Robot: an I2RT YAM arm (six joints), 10 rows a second.
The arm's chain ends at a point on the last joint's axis. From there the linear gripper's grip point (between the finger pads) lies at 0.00 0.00 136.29 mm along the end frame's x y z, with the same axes.
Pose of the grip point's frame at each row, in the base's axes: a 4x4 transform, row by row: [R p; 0 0 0 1], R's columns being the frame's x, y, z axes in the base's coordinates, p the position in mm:
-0.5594 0.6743 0.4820 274.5; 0.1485 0.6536 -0.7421 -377.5; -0.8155 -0.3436 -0.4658 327.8; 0 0 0 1
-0.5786 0.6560 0.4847 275.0; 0.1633 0.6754 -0.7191 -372.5; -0.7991 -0.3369 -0.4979 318.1; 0 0 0 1
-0.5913 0.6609 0.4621 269.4; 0.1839 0.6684 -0.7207 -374.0; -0.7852 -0.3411 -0.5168 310.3; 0 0 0 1
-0.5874 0.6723 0.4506 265.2; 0.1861 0.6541 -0.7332 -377.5; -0.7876 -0.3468 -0.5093 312.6; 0 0 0 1
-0.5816 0.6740 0.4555 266.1; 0.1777 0.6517 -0.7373 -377.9; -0.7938 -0.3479 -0.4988 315.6; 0 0 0 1
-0.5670 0.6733 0.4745 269.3; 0.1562 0.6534 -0.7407 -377.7; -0.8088 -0.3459 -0.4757 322.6; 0 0 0 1
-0.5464 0.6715 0.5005 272.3; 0.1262 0.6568 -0.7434 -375.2; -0.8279 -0.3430 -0.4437 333.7; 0 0 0 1
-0.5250 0.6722 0.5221 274.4; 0.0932 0.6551 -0.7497 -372.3; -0.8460 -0.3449 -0.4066 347.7; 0 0 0 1
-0.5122 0.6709 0.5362 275.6; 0.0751 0.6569 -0.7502 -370.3; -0.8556 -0.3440 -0.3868 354.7; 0 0 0 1
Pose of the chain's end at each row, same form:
-0.5594 0.6743 0.4820 208.8; 0.1485 0.6536 -0.7421 -276.4; -0.8155 -0.3436 -0.4658 391.3; 0 0 0 1
-0.5786 0.6560 0.4847 208.9; 0.1633 0.6754 -0.7191 -274.5; -0.7991 -0.3369 -0.4979 386.0; 0 0 0 1
-0.5913 0.6609 0.4621 206.4; 0.1839 0.6684 -0.7207 -275.8; -0.7852 -0.3411 -0.5168 380.7; 0 0 0 1
-0.5874 0.6723 0.4506 203.8; 0.1861 0.6541 -0.7332 -277.6; -0.7876 -0.3468 -0.5093 382.0; 0 0 0 1
-0.5816 0.6740 0.4555 204.0; 0.1777 0.6517 -0.7373 -277.4; -0.7938 -0.3479 -0.4988 383.6; 0 0 0 1
-0.5670 0.6733 0.4745 204.6; 0.1562 0.6534 -0.7407 -276.7; -0.8088 -0.3459 -0.4757 387.4; 0 0 0 1
-0.5464 0.6715 0.5005 204.1; 0.1262 0.6568 -0.7434 -273.9; -0.8279 -0.3430 -0.4437 394.2; 0 0 0 1
-0.5250 0.6722 0.5221 203.2; 0.0932 0.6551 -0.7497 -270.1; -0.8460 -0.3449 -0.4066 403.1; 0 0 0 1
-0.5122 0.6709 0.5362 202.5; 0.0751 0.6569 -0.7502 -268.1; -0.8556 -0.3440 -0.3868 407.4; 0 0 0 1

